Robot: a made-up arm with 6 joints.
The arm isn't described. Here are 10 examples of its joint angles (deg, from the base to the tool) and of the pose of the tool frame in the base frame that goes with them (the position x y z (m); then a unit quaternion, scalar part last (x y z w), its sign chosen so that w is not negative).
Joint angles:
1: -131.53 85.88 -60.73 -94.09 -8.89 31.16
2: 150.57 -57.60 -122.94 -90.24 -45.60 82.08
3: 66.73 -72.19 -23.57 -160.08 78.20 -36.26
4: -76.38 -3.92 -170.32 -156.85 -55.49 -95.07
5: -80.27 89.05 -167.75 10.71 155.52 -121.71
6: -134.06 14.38 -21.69 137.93 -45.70 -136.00
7: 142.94 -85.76 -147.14 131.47 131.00 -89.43
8: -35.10 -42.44 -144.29 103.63 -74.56 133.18
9: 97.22 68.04 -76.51 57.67 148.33 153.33
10: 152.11 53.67 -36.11 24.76 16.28 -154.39
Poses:
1: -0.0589 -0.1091 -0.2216 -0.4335 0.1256 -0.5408 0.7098
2: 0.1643 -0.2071 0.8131 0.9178 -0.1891 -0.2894 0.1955
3: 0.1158 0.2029 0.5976 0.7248 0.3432 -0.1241 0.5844
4: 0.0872 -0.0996 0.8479 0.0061 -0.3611 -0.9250 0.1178
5: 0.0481 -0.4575 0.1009 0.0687 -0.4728 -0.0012 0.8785
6: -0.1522 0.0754 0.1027 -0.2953 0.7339 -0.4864 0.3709
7: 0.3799 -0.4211 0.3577 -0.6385 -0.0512 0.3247 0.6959
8: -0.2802 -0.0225 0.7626 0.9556 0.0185 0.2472 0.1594
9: -0.1332 0.2786 0.0763 0.8972 -0.0202 0.0565 0.4375
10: -0.1221 0.1554 -0.1352 -0.5697 0.0262 -0.6514 0.5004
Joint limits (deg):
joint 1: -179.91..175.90
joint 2: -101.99..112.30
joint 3: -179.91..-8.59
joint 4: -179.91..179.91
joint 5: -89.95..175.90
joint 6: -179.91..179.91
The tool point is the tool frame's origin. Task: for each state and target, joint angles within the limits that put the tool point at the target. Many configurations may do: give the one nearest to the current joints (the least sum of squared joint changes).
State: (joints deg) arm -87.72 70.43 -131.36 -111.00 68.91 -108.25
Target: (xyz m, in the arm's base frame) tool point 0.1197 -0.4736 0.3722
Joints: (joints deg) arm -50.87 33.70 -98.81 -79.53 134.54 -110.62
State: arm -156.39 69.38 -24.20 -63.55 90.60 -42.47
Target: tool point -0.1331 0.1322 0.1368
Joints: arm -134.15 55.80 -24.16 -34.32 124.34 -38.28
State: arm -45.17 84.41 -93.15 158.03 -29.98 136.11
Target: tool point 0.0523 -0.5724 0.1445
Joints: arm -74.09 52.26 -115.76 148.11 -30.13 136.22
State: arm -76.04 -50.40 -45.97 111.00 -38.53 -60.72
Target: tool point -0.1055 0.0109 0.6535
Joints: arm -84.29 -87.51 -70.45 141.72 -31.68 -57.13
